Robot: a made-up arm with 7 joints. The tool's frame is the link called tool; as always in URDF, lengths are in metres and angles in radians. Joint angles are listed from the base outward.
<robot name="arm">
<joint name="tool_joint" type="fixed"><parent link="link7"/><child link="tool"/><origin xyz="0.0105 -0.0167 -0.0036" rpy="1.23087 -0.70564 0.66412"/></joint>
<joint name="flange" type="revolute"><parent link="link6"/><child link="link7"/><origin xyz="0.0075 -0.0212 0.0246"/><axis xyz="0 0 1"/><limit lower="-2.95" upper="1.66"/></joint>
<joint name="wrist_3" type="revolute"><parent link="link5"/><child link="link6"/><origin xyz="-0.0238 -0.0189 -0.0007"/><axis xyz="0 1 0"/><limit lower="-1.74" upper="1.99"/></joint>
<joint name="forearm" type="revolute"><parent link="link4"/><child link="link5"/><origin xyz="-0.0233 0.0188 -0.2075"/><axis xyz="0 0 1"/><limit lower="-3.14" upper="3.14"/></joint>
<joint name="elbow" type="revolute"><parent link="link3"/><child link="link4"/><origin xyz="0.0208 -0.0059 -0.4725"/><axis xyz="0 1 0"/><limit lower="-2.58" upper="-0.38"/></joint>
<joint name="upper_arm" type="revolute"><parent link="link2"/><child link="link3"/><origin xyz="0.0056 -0.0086 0.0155"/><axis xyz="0 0 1"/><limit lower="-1.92" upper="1.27"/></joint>
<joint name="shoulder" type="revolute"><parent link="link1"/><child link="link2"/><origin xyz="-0.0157 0.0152 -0.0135"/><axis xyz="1 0 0"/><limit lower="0.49" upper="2.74"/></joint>
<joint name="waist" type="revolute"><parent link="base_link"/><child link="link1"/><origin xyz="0.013 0.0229 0.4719"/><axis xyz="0 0.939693 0.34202"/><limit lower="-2.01" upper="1.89"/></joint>
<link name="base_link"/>
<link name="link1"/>
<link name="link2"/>
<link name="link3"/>
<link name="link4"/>
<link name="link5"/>
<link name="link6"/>
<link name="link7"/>
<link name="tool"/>
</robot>
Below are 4 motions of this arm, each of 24 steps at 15 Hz.
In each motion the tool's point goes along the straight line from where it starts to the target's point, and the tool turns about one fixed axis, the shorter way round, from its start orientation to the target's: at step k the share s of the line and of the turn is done. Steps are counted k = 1, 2, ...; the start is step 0. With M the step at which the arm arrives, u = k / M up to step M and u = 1 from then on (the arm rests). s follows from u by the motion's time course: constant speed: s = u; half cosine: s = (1 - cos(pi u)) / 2; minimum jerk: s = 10 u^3 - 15 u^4 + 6 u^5.
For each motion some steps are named. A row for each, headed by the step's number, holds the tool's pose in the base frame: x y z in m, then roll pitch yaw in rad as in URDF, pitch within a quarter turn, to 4 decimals.
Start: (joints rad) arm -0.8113 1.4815 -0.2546 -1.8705 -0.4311 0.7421 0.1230
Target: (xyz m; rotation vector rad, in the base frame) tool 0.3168 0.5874 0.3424 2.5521 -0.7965 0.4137
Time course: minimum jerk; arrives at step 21
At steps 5, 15, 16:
5: 0.3639 0.3999 0.5223 -2.5567 -0.0056 -2.1875
15: 0.3243 0.5575 0.3710 2.9738 -0.4611 -0.8181
16: 0.3215 0.5685 0.3605 2.9050 -0.4480 -0.7107

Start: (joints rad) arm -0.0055 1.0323 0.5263 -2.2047 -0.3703 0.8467 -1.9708
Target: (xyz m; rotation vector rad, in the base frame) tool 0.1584 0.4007 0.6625 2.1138 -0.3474 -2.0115
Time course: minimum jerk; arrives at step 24
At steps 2, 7, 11, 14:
2: 0.1898 0.4111 0.3244 2.8022 0.9419 -1.3900
7: 0.1852 0.4096 0.3744 2.6795 0.9863 -1.3554
11: 0.1766 0.4067 0.4661 2.4365 1.0728 -1.3151
14: 0.1693 0.4043 0.5447 2.1982 1.1489 -1.3160

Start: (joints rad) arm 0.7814 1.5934 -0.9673 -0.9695 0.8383 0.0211 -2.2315
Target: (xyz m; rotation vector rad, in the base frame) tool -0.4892 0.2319 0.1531 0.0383 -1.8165 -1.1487
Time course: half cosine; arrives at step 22
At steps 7, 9, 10, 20, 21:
7: -0.2700 0.5127 0.3201 0.8353 -0.3503 -1.8944
9: -0.3069 0.4655 0.2920 0.9504 -0.4432 -1.9447
10: -0.3267 0.4401 0.2769 1.0167 -0.4907 -1.9777
20: -0.4834 0.2393 0.1575 1.6874 -0.7605 -2.4092
21: -0.4878 0.2338 0.1542 1.7097 -0.7641 -2.4252

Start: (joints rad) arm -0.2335 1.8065 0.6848 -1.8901 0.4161 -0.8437 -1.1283
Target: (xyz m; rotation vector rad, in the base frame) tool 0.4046 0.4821 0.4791 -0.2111 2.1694 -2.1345
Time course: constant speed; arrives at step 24
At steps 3, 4, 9, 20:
3: 0.2241 0.4298 0.6599 2.6130 1.0896 2.5860
4: 0.2327 0.4323 0.6513 2.8045 1.0844 2.7267
9: 0.2757 0.4447 0.6083 -2.7080 0.9056 -3.0451
20: 0.3702 0.4721 0.5135 -1.8501 0.2127 -2.8861

